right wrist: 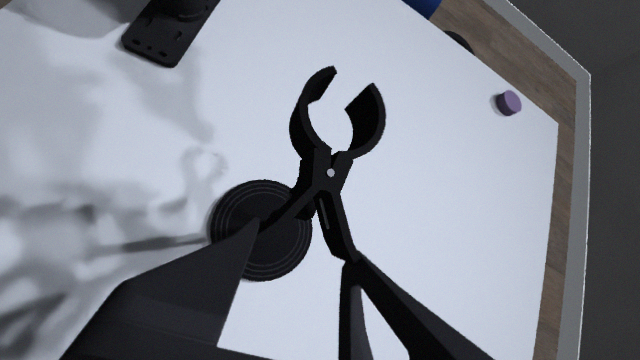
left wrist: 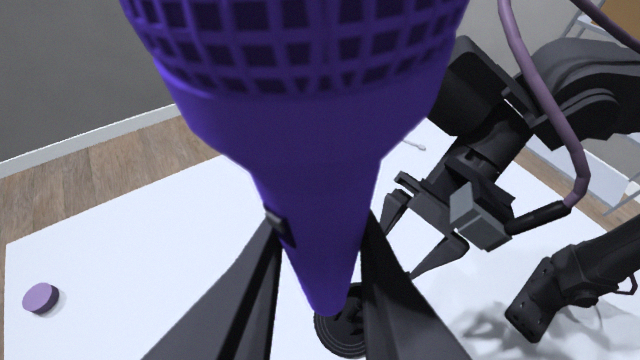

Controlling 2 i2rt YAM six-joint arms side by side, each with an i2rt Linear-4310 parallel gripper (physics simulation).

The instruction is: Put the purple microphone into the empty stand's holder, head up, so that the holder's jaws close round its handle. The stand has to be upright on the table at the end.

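Places are measured from the left arm's base along level axes (x ahead, y left, z up), in metres.
Where they show: left gripper, fingertip midpoint: (left wrist: 321, 215); right gripper, fingertip midpoint: (right wrist: 303, 243); left arm's base, link origin: (right wrist: 184, 7); right arm's base, link origin: (left wrist: 539, 296).
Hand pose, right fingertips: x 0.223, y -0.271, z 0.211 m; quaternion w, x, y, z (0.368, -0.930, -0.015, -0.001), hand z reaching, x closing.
Things, the pixels of their top centre, and the offset from my right fingertips. "pt": a spot on its surface instead. Level surfaces: height alone.
- purple microphone, surface spot: (left wrist: 320, 130) pt dy +0.131, dx +0.002, dz +0.270 m
- small purple disc, top centre: (right wrist: 513, 101) (left wrist: 37, 296) dy +0.426, dx +0.376, dz -0.192 m
- white table, surface height: dz -0.211 m
- thin white piece, top centre: (left wrist: 406, 140) dy -0.450, dx +0.209, dz -0.204 m
The purple microphone (left wrist: 320, 130) is in my left gripper (left wrist: 321, 215), which is shut on its tapering handle; the mesh head is up. The handle's lower end overlaps the stand's base in the left wrist view. The empty black stand (left wrist: 332, 337) (right wrist: 235, 202) has its round base flat on the table. Its holder's jaws (right wrist: 300, 125) are spread apart with nothing between them. My right gripper (left wrist: 387, 267) (right wrist: 303, 243) has its fingertips against the holder's two rear levers and is shut on them. In the left wrist view my left fingers hide part of the stand.
A small purple disc (left wrist: 40, 298) (right wrist: 509, 103) lies near the table's edge. A black arm mount (left wrist: 532, 300) (right wrist: 162, 37) stands on the white table (left wrist: 150, 225) (right wrist: 450, 200). Part of a blue thing (right wrist: 424, 6) shows at the top of the right wrist view. A thin white piece (left wrist: 415, 145) lies farther back.
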